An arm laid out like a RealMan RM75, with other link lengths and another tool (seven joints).
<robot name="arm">
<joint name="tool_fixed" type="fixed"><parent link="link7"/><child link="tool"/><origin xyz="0.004 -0.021 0.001" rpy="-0.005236 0 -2.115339"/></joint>
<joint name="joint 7" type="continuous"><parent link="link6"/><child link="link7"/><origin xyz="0 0 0.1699"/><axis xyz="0 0 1"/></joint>
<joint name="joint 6" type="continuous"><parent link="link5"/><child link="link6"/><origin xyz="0 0 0"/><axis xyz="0 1 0"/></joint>
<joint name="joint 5" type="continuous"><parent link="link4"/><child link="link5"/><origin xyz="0 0 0.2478"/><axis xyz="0 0 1"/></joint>
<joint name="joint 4" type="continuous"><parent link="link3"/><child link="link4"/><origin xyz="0 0 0"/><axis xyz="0 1 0"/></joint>
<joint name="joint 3" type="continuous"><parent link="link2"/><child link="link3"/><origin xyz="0 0 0.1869"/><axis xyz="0 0 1"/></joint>
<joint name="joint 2" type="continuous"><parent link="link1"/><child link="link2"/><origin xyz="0 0 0"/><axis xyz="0 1 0"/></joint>
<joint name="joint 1" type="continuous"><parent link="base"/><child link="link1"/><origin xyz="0 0 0.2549"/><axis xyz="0 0 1"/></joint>
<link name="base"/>
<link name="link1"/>
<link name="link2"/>
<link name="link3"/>
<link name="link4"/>
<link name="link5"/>
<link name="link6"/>
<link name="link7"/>
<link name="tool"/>
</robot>
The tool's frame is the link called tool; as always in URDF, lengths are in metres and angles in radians. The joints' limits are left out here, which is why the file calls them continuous.
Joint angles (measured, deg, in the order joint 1, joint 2, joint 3, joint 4, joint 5, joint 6, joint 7), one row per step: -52.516 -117.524 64.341 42.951 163.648 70.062 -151.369; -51.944 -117.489 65.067 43.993 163.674 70.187 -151.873; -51.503 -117.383 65.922 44.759 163.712 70.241 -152.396; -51.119 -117.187 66.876 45.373 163.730 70.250 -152.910; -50.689 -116.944 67.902 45.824 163.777 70.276 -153.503; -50.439 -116.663 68.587 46.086 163.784 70.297 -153.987; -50.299 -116.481 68.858 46.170 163.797 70.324 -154.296; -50.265 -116.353 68.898 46.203 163.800 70.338 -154.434; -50.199 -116.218 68.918 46.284 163.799 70.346 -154.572; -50.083 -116.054 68.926 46.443 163.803 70.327 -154.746; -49.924 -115.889 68.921 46.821 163.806 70.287 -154.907; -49.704 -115.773 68.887 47.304 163.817 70.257 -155.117; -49.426 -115.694 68.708 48.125 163.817 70.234 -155.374; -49.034 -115.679 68.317 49.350 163.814 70.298 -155.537; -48.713 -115.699 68.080 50.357 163.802 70.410 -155.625; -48.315 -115.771 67.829 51.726 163.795 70.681 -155.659; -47.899 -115.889 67.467 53.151 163.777 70.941 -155.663; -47.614 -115.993 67.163 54.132 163.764 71.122 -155.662; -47.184 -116.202 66.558 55.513 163.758 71.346 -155.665
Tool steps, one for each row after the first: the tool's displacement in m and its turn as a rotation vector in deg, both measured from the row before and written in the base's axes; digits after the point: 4 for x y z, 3 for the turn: 0.0005 0.0002 0.0023 0.437 0.345 -0.136; 0.0003 0.0002 0.0018 0.317 0.492 -0.141; 0.0001 0.0003 0.0018 0.266 0.599 -0.159; -0.0012 -0.0003 0.0015 0.195 0.692 0.051; -0.0009 0.0001 0.0018 0.244 0.487 0.097; -0.0010 0.0000 0.0013 0.196 0.215 0.194; -0.0004 0.0002 0.0011 0.166 0.068 0.099; -0.0005 0.0003 0.0013 0.213 0.050 0.096; -0.0005 0.0005 0.0018 0.326 0.045 0.094; 0.0002 0.0010 0.0025 0.460 0.020 -0.065; 0.0003 0.0008 0.0025 0.517 -0.046 -0.038; 0.0014 0.0014 0.0034 0.778 -0.220 -0.162; 0.0023 0.0017 0.0045 0.952 -0.393 -0.306; 0.0020 0.0011 0.0032 0.640 -0.269 -0.282; 0.0031 0.0010 0.0039 0.659 -0.291 -0.436; 0.0032 0.0010 0.0040 0.719 -0.389 -0.442; 0.0021 0.0006 0.0028 0.513 -0.312 -0.281; 0.0026 0.0007 0.0040 0.820 -0.579 -0.300
